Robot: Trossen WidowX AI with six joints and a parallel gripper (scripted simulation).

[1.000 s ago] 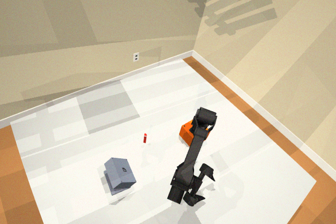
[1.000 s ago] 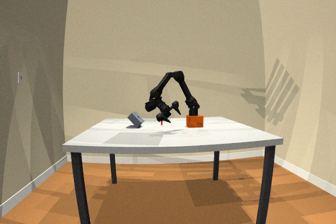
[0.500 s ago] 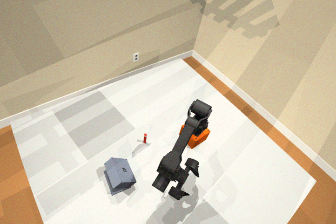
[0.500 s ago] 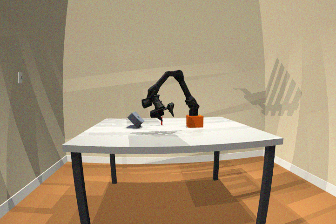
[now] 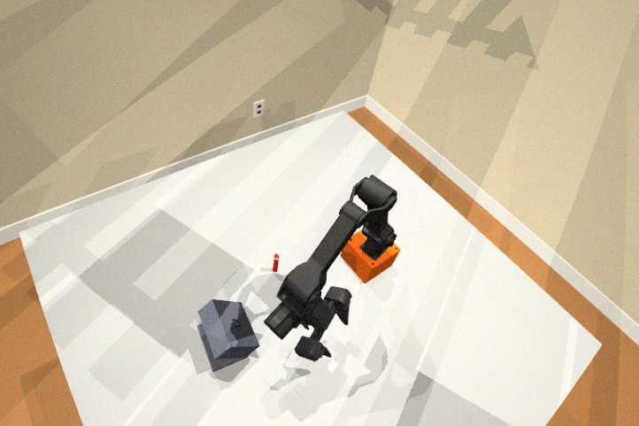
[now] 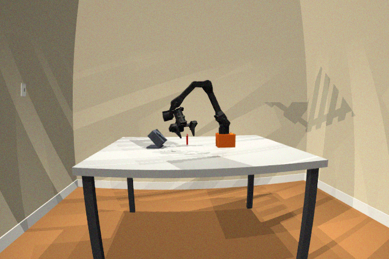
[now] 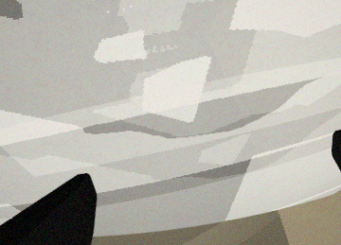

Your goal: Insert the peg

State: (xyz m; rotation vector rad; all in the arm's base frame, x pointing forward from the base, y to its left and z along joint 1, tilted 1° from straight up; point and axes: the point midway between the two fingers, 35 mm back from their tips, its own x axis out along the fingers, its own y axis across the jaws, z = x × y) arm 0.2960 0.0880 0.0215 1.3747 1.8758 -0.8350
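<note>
The red flat-sided peg is 290 mm to the right of my gripper tip, 60 mm behind it and 30 mm below it. From my gripper tip the other things lie so: grey sloped panel (220 mm to the right, 170 mm ahead, 20 mm below).
</note>
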